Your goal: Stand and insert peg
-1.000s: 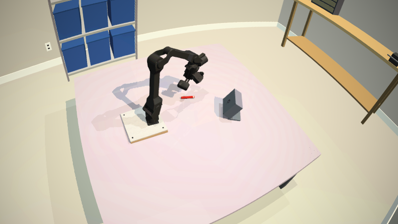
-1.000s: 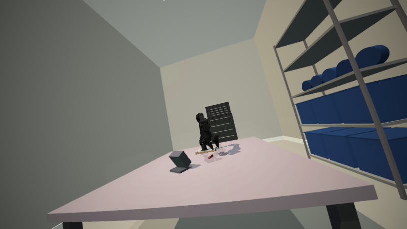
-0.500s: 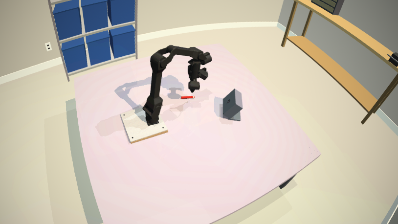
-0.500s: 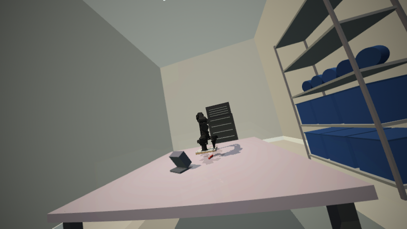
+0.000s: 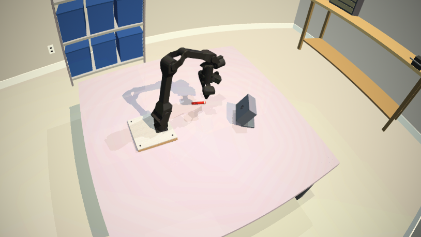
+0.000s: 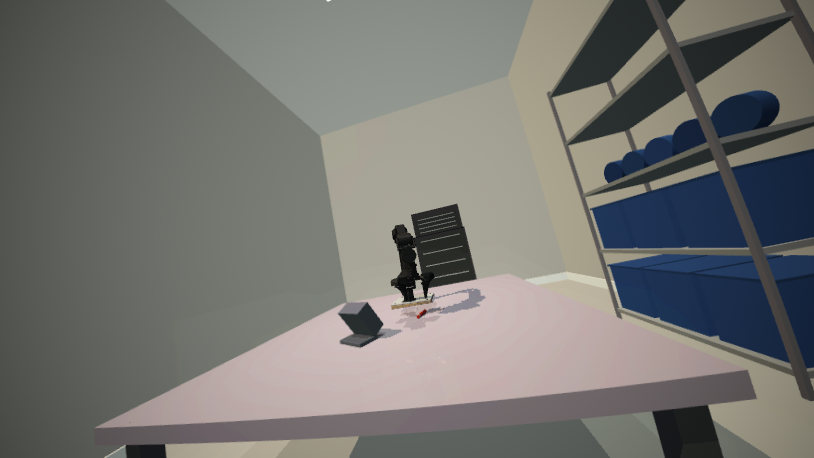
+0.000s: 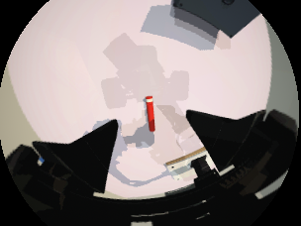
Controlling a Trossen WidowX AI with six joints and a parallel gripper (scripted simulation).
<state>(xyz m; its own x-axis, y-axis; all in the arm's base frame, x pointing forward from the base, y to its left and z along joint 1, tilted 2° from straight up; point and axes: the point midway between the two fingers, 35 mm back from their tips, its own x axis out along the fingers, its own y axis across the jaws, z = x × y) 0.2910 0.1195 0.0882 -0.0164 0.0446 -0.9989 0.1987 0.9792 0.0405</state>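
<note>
Right now the red peg is 7 cm below my gripper tip and 1 cm behind it. From my gripper tip the other things lie so: grey sloped panel 18 cm to the right, 17 cm ahead, 1 cm below.
</note>
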